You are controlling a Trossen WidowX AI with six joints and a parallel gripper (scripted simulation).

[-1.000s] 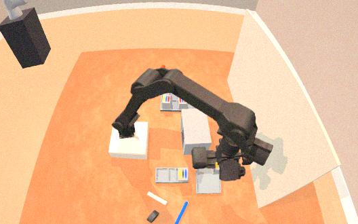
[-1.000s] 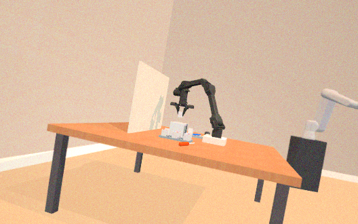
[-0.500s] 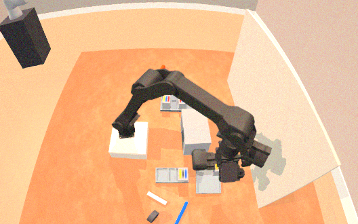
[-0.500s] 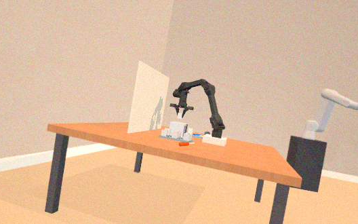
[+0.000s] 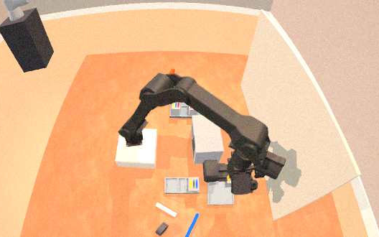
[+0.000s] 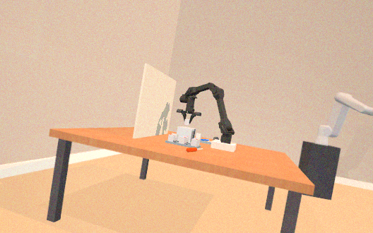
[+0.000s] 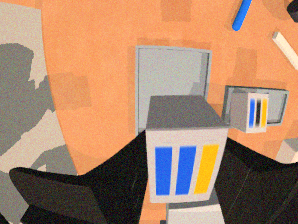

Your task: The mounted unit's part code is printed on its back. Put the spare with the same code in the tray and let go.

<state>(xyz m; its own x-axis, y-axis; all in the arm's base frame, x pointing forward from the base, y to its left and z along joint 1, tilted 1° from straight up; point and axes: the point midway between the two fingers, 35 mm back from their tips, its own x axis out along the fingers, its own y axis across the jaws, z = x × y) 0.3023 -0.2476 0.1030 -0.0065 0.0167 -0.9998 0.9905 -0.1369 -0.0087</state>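
The grey tray lies 1 cm behind my gripper tip, 1 cm to the left of it and 12 cm below it. The rest, counted from my gripper tip: white bar 21 cm behind, 4 cm to the right, 11 cm below; mounted unit 2 cm behind, 21 cm to the left, 7 cm below; grey rack 14 cm behind, 5 cm to the left, 11 cm below.
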